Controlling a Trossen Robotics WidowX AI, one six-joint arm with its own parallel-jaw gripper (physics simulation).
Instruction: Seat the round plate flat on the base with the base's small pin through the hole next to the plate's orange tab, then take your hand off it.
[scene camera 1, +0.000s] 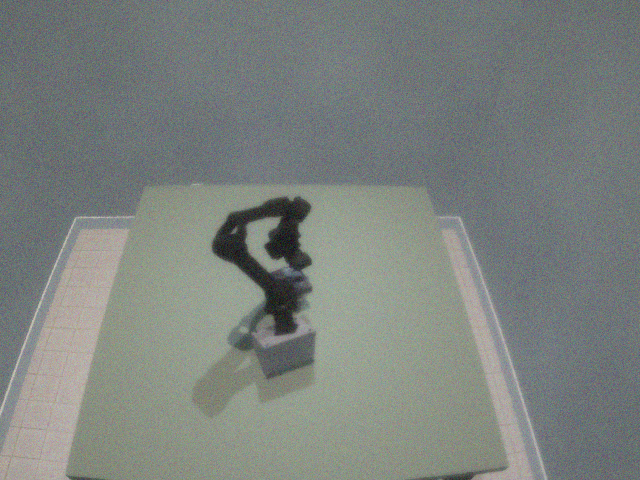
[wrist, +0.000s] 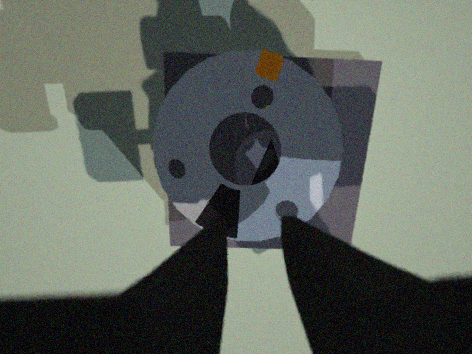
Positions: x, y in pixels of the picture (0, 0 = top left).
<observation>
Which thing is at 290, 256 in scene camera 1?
The gripper.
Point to the gripper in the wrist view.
At 253, 230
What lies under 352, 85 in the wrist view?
A dark base.
</observation>
